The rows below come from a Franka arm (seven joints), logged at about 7 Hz.
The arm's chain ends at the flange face. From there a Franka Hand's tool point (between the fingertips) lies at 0.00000 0.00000 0.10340 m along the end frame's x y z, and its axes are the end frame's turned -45 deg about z.
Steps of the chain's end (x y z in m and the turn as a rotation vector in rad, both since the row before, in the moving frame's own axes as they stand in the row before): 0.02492, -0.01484, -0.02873, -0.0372, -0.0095, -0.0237; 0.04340, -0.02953, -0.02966, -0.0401, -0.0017, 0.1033; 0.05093, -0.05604, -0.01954, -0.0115, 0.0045, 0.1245
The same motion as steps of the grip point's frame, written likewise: 0.02473, 0.00919, -0.02881, -0.0196, -0.0330, -0.0237; 0.04837, 0.01245, -0.02974, -0.0272, -0.0296, 0.1033; 0.07506, -0.00248, -0.01955, -0.0113, -0.0049, 0.1245
